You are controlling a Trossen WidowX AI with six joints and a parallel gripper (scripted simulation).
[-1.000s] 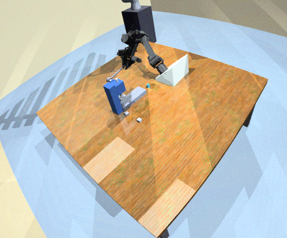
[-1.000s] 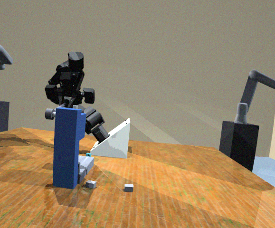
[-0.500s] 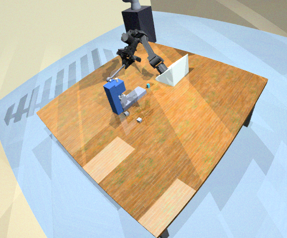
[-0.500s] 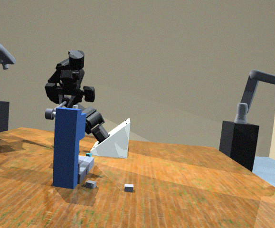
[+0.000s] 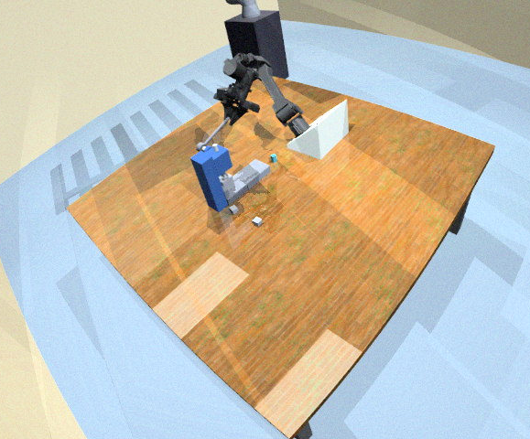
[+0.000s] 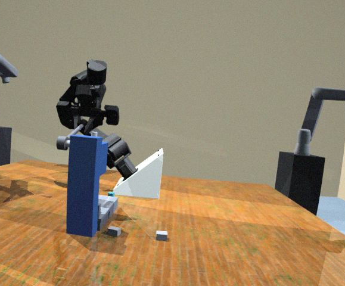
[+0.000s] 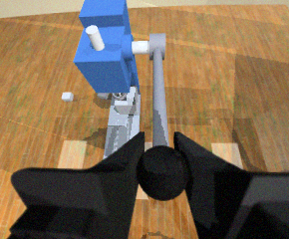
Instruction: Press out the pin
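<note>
Right now my gripper tip is 50 mm short of the lever and 10 mm to the right of it. Also, from my gripper tip: teal cube (190 mm below, 110 mm behind, 90 mm to the left); punch (120 mm ahead, 70 mm to the left, 70 mm below).
</note>
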